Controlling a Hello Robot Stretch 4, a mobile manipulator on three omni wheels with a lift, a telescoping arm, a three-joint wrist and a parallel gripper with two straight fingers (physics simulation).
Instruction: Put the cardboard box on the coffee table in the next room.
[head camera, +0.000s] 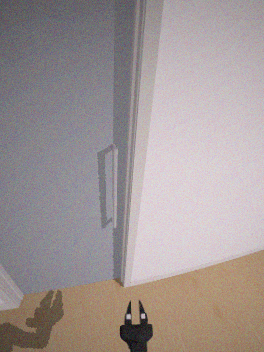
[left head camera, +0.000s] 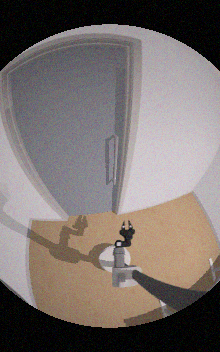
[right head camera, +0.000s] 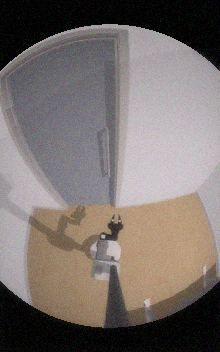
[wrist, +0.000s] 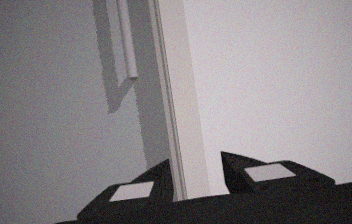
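Pixels of known places: gripper, between the fingertips: (head camera: 134, 300) (left head camera: 125, 220) (right head camera: 116, 213) (wrist: 196, 170); robot's base, origin of its link: (left head camera: 113, 257).
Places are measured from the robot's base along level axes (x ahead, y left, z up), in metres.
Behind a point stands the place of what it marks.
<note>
My gripper (head camera: 135, 302) @(x 0.397, y -0.091, z 0.651 m) (left head camera: 127, 222) @(x 0.397, y -0.091, z 0.651 m) (right head camera: 116, 217) @(x 0.397, y -0.091, z 0.651 m) (wrist: 196, 170) @(x 0.397, y -0.091, z 0.651 m) is open and empty, with its fingers apart. It points toward the right edge of a closed grey door (head camera: 60, 150) @(x 0.771, y 0.270, z 1.259 m) (left head camera: 60, 125) @(x 0.745, y 0.416, z 1.398 m) (right head camera: 60, 125) @(x 0.751, y 0.380, z 1.347 m) (wrist: 45, 125) @(x 0.772, y 0.264, z 0.697 m). The door's upright bar handle (head camera: 115, 190) @(x 0.741, y 0.014, z 1.062 m) (left head camera: 115, 165) @(x 0.741, y 0.013, z 1.024 m) (wrist: 127, 40) @(x 0.741, y 0.015, z 0.865 m) is near that edge, up and to the left of the fingers in the wrist view, and apart from them. The cardboard box and the coffee table do not show in these views.
A pale door frame (head camera: 141, 150) @(x 0.743, y -0.100, z 1.283 m) (left head camera: 134, 100) @(x 0.741, y -0.088, z 1.551 m) (right head camera: 122, 100) @(x 0.740, y -0.088, z 1.497 m) (wrist: 182, 100) @(x 0.741, y -0.091, z 0.709 m) borders the door. A white wall (head camera: 210, 125) @(x 0.816, y -0.434, z 1.400 m) (wrist: 275, 90) @(x 0.798, y -0.332, z 0.700 m) extends to its right. Two slim pale pieces, unclear in kind, show at the lower right of both side head views. The robot's shadow falls on the floor at left.
</note>
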